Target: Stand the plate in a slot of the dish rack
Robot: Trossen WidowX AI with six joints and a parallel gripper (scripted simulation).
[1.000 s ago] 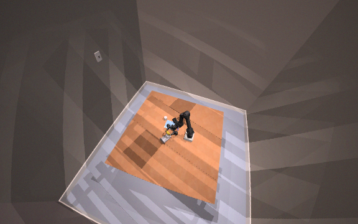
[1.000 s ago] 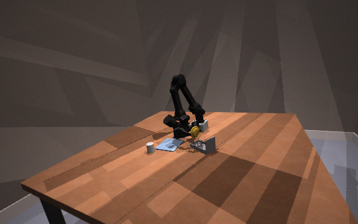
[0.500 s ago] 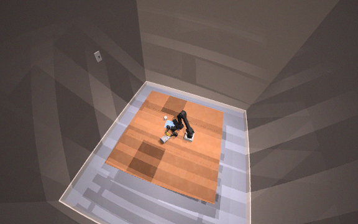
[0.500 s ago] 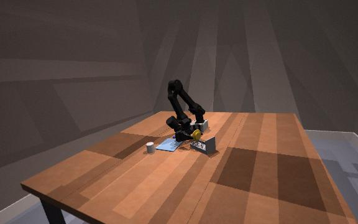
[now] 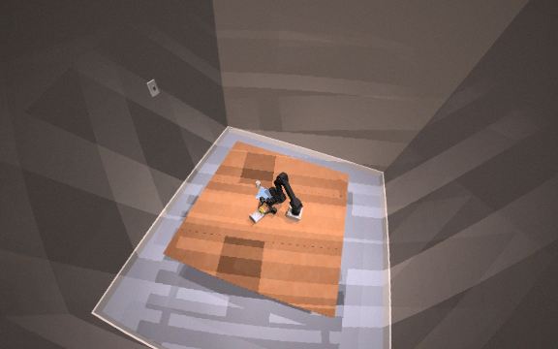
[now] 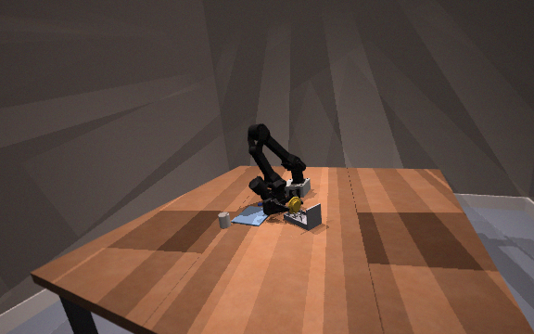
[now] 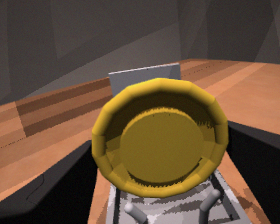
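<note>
The yellow plate lies 10 mm to the right of my gripper tip. Round my gripper tip: blue utensil: 110 mm behind, 180 mm to the right, 50 mm below; light blue mat: 190 mm to the right, 50 mm below; dish rack: 20 mm ahead, 20 mm to the left, 30 mm below.
</note>
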